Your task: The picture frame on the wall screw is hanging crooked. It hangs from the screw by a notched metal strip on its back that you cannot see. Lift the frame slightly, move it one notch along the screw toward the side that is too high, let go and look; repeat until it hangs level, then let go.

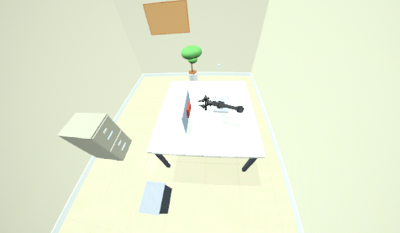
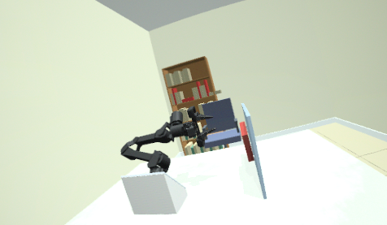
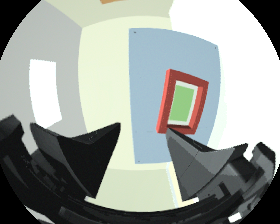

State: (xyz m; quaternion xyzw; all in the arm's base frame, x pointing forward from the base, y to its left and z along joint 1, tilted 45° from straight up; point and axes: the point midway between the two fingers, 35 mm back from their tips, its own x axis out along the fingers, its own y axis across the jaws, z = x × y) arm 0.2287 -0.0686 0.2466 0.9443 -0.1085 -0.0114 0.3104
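My gripper tip is 130 mm short of the picture frame, 10 mm to the left of it and 110 mm above it. The rest, counted from my gripper tip: wall panel (140 mm ahead, 10 mm to the right, 120 mm below).
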